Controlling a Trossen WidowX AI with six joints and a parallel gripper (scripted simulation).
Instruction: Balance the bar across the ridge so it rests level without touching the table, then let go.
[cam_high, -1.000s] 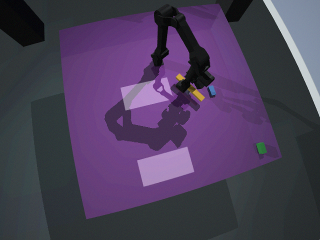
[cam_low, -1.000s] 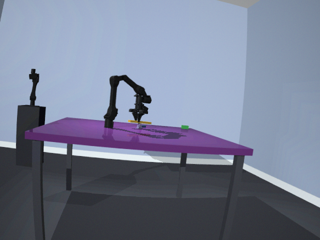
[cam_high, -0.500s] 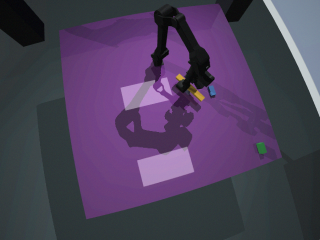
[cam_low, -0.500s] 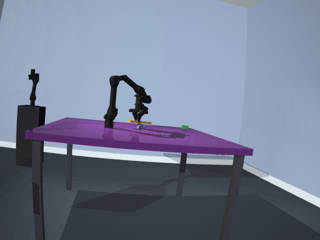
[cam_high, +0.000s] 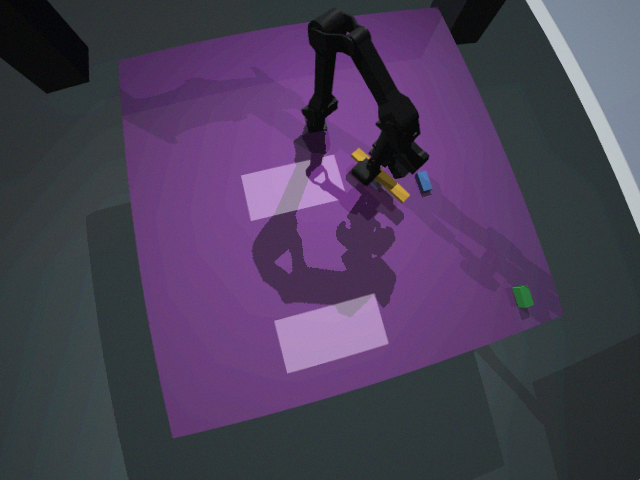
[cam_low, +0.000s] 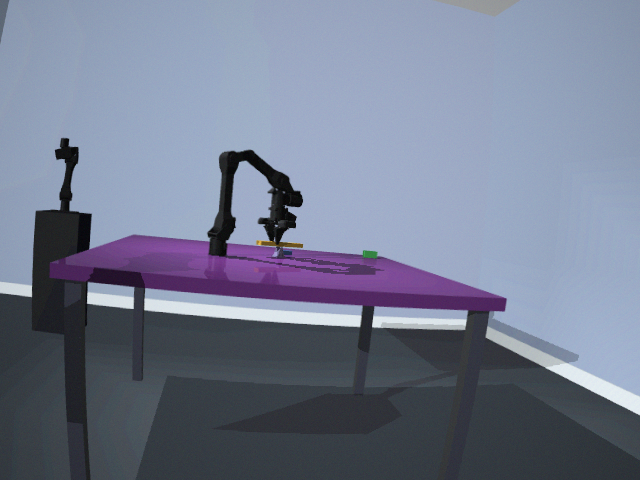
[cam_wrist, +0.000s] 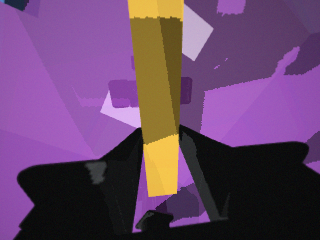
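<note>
The grey ridge lies 2 cm ahead of my gripper tip, 1 cm to the left of it and 1 cm below it. From my gripper tip the other things lie so: green block 51 cm ahead, 38 cm to the left, 3 cm below; then yellow bar 2 cm ahead, 1 cm to the left; then blue block 6 cm ahead, 17 cm to the left, 4 cm below.
</note>
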